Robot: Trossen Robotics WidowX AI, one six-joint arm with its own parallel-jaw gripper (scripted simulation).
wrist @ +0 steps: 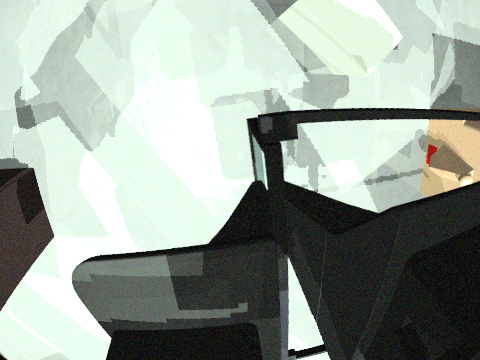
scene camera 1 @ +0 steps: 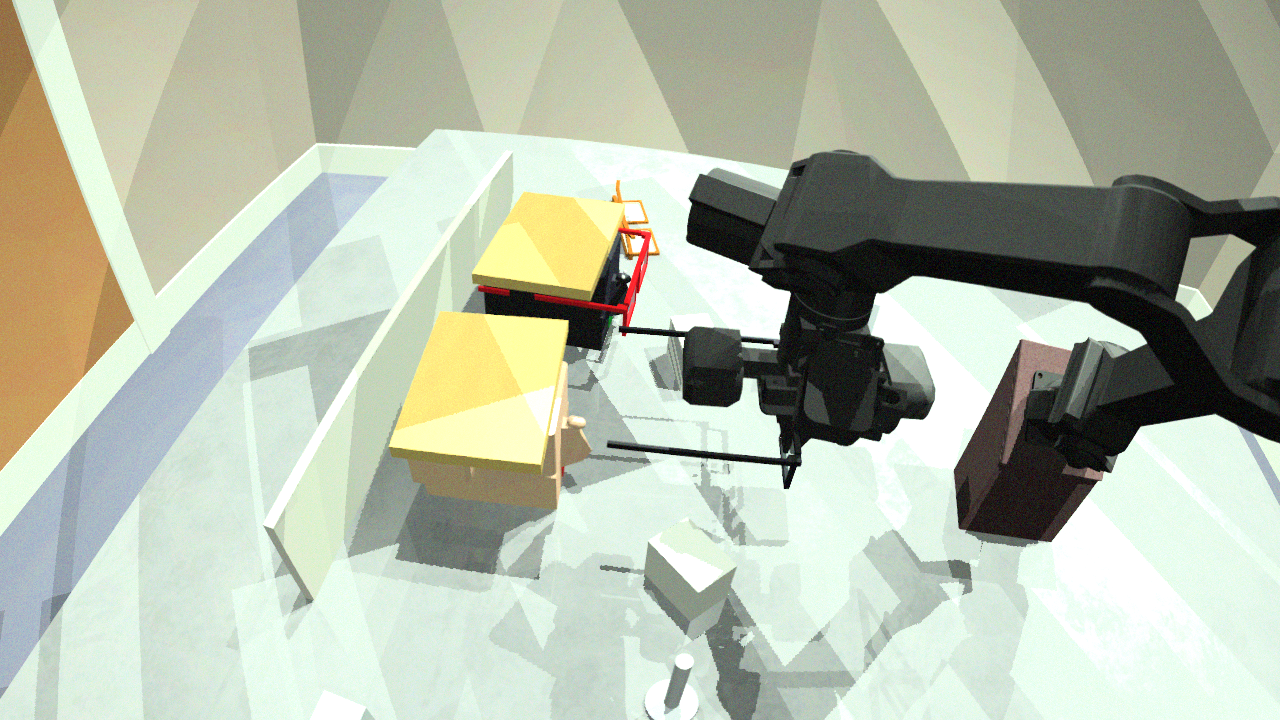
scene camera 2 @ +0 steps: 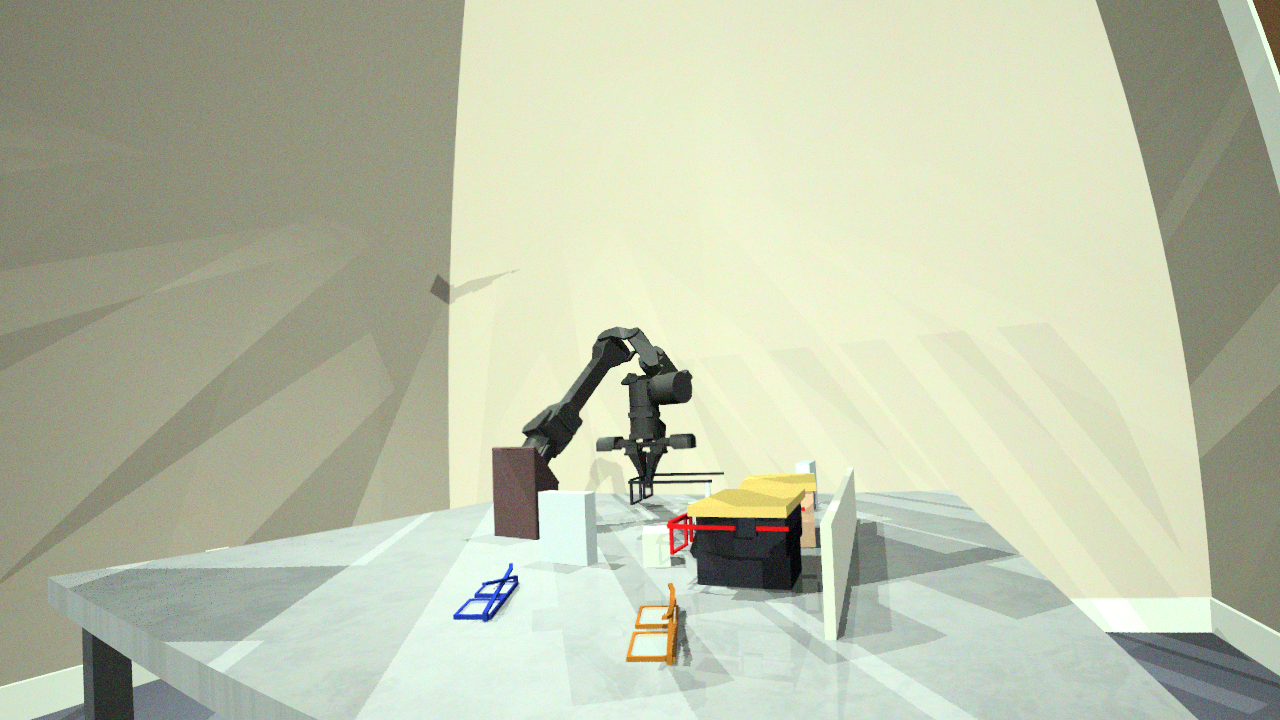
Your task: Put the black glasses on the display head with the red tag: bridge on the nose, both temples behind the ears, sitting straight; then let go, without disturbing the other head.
Labels:
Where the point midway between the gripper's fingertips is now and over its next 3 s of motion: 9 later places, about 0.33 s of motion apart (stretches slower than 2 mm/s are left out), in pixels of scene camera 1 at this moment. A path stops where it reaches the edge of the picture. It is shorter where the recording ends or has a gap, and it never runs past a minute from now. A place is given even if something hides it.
My gripper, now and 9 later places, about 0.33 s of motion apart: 788, 449; 784, 460; 782, 468; 774, 471; 757, 470; 739, 469; 721, 468; 703, 467; 684, 465; 665, 465

